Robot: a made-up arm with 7 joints.
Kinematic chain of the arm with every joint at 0, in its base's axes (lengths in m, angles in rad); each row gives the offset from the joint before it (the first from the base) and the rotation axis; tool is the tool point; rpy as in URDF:
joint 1: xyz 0 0 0.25 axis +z
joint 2: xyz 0 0 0 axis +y
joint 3: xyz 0 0 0.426 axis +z
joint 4: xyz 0.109 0 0 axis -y
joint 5: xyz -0.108 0 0.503 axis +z
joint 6: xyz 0 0 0 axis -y
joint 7: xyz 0.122 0 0 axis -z
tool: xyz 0 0 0 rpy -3.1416 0 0
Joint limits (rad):
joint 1: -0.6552..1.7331
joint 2: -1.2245..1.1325
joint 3: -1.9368..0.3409
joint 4: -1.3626..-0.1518
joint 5: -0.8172..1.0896
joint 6: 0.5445..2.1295
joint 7: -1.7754..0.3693
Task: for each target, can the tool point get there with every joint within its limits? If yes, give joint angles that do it. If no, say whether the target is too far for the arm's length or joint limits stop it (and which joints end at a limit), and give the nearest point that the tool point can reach.
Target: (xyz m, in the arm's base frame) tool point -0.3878 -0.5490 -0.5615
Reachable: no: joint limits stop it (at a limit: joint 2, joint 3, joint 4, joint 5, joint 6) | nearest point -0.5037 -0.7130 0.1590 | short by 0.748 m
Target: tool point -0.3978 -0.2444 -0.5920
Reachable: no: joint limits stop it (at a limit: joint 2, joint 3, joint 4, joint 5, joint 6) | nearest point -0.7438 -0.4570 0.1590 | short by 0.854 m
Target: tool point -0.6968 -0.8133 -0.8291
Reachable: no: too far | nearest point -0.5680 -0.6629 0.1590 | short by 1.008 m
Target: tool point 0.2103 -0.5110 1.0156
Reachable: yes | joints 0.9888 -0.9151 -0.9196 -1.1113 0.6319 0.7028 0.0564
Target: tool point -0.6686 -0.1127 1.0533
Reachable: yes | joints -0.4195 -0.5350 -1.7456 -0.5555 -0.1977 1.1485 -0.1595
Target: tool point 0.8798 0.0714 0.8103
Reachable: yes | joints 0.1263 0.7961 -0.4161 -0.2721 0.8039 0.9525 0.1190
